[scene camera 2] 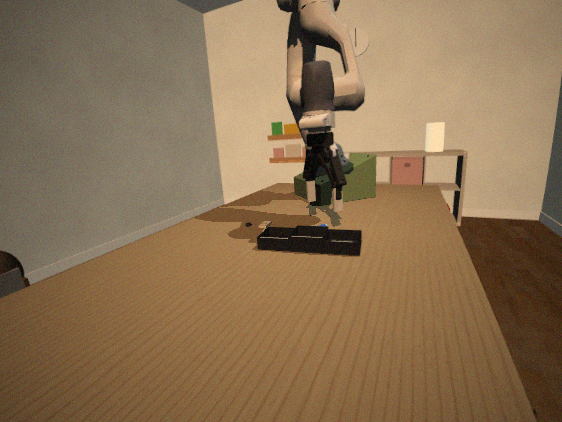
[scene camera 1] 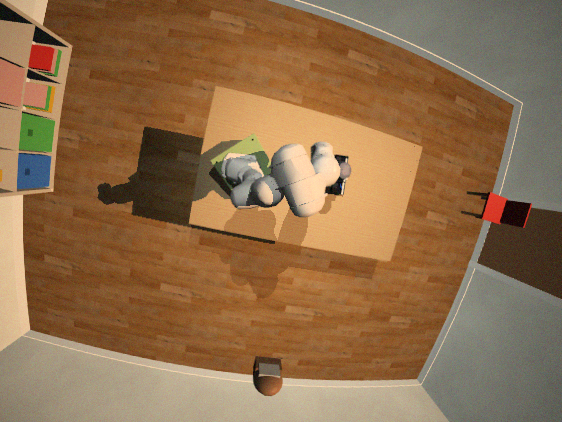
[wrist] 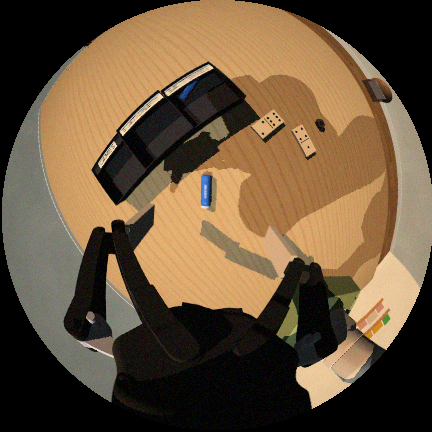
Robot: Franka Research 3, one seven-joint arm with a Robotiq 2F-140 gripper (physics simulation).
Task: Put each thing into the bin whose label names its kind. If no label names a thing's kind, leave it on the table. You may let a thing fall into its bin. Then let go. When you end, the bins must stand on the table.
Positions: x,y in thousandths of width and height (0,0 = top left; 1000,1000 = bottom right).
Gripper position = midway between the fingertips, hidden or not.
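Observation:
You'd find my gripper (scene camera 2: 576,487) in scene camera 2, and it's there in the wrist view too (wrist: 487,522). I can also see the three joined black bins (scene camera 2: 552,568), and the wrist view has the bins as well (wrist: 376,284).

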